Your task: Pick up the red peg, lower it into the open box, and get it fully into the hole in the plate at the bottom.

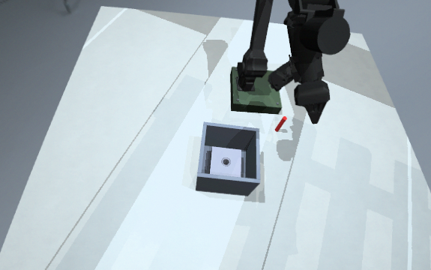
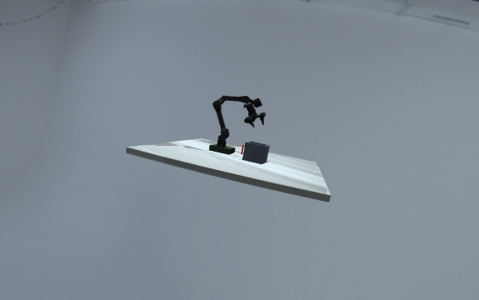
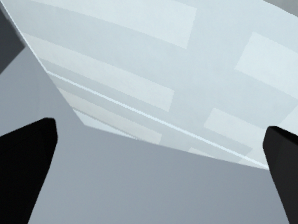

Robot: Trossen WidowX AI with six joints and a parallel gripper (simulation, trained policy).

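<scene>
My gripper tip is 230 mm above the red peg, 110 mm past it and 30 mm to the right of it. Round my gripper tip: plate: 220 mm below, 180 mm to the right, 30 mm ahead.
</scene>
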